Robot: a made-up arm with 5 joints.
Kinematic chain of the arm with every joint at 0, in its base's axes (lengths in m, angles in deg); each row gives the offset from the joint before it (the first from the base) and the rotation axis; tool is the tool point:
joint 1: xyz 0 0 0.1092 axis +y
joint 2: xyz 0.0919 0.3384 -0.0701 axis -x
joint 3: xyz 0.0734 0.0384 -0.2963 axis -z
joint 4: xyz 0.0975 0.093 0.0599 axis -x
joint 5: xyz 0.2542 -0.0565 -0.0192 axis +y
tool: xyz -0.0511 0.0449 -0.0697
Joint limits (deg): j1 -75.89..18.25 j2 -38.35..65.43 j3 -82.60..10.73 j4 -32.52..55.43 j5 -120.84..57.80
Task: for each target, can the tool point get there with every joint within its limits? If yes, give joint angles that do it. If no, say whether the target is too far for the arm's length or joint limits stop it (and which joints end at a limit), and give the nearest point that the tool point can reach.
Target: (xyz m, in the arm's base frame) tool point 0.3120 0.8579 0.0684
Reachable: yes | joints -17.64 -25.54 -68.86 43.98 -87.47
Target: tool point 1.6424 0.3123 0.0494
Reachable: no: too far | nearest point 0.7175 0.3281 0.0831 | short by 0.926 m
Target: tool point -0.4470 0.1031 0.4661
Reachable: no: joint limits stop it (at a limit: joint 1, joint 2, joint 3, joint 4) | nearest point 0.2842 0.0726 0.5359 | short by 0.735 m
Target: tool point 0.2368 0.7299 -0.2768
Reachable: yes | joints 8.63 -9.25 -52.02 -3.21 -12.79
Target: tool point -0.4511 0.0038 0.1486
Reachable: no: joint limits stop it (at a limit: joint 1, joint 2, joint 3, joint 4) | nearest point -0.0715 0.2072 -0.3825 | short by 0.684 m
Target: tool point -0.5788 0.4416 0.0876
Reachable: no: joint limits stop it (at a limit: joint 1, joint 3, joint 4) | nearest point -0.0502 0.6109 -0.3142 | short by 0.685 m
